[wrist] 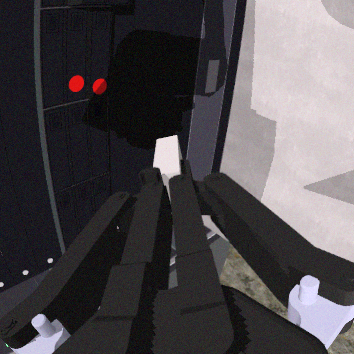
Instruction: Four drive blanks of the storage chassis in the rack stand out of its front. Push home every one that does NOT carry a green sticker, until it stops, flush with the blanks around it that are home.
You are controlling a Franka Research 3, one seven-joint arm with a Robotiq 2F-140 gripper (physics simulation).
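Observation:
The storage chassis (75, 132) fills the left and middle of the wrist view, a dark front with thin outlines of drive blanks. Two round red stickers, a left one (76, 83) and a right one (100, 86), sit side by side on blanks at the upper left. My gripper (170, 152) is shut and empty, its pale fingertips together in front of the chassis, below and to the right of the red stickers. A deep black shadow covers the chassis face above the fingertips, so which blanks stand out there cannot be told. No green sticker shows.
The rack's upright side rail (204, 130) with a grey label (212, 76) stands right of the chassis. A pale wall or floor surface (305, 100) lies beyond it at the right. A speckled brown-grey surface (255, 280) shows at the lower right. Small white dots line the lower left.

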